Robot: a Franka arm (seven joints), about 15 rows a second.
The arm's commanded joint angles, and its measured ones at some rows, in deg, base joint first. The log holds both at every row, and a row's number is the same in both.
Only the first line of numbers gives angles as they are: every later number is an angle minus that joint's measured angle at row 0.
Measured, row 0:
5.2, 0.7, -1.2, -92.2, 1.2, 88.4, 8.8
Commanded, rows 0 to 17:
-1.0, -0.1, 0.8, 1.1, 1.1, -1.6, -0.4
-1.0, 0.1, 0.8, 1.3, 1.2, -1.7, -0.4
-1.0, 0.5, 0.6, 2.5, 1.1, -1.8, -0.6
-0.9, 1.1, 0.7, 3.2, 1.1, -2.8, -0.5
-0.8, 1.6, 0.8, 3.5, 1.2, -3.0, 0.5
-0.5, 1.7, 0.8, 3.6, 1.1, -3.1, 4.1
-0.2, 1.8, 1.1, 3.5, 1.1, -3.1, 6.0
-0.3, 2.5, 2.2, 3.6, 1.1, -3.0, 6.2
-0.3, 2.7, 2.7, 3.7, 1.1, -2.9, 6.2
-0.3, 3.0, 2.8, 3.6, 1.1, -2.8, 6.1
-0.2, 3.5, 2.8, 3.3, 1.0, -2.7, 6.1
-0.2, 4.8, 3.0, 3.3, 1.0, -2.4, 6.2
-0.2, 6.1, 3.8, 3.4, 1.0, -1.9, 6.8
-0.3, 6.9, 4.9, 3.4, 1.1, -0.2, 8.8
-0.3, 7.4, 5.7, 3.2, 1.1, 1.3, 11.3
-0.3, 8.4, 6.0, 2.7, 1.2, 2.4, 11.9
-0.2, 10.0, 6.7, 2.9, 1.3, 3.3, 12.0
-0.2, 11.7, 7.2, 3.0, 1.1, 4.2, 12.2
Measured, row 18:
0.1, 8.4, 6.0, 1.5, 0.2, 2.9, 10.3
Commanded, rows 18 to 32:
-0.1, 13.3, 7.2, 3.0, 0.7, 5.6, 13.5
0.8, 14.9, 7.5, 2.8, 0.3, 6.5, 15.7
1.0, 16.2, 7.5, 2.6, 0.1, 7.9, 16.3
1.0, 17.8, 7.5, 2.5, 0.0, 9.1, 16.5
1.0, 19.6, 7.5, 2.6, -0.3, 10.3, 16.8
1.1, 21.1, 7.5, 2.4, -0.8, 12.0, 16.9
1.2, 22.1, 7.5, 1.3, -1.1, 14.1, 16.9
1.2, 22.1, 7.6, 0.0, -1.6, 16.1, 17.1
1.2, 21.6, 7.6, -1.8, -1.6, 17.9, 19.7
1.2, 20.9, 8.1, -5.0, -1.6, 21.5, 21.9
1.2, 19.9, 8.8, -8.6, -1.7, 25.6, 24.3
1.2, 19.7, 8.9, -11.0, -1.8, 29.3, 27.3
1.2, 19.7, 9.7, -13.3, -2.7, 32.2, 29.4
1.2, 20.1, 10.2, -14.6, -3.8, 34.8, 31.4
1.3, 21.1, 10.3, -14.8, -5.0, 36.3, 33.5
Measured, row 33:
1.0, 22.5, 9.8, -10.8, -2.4, 32.1, 28.3
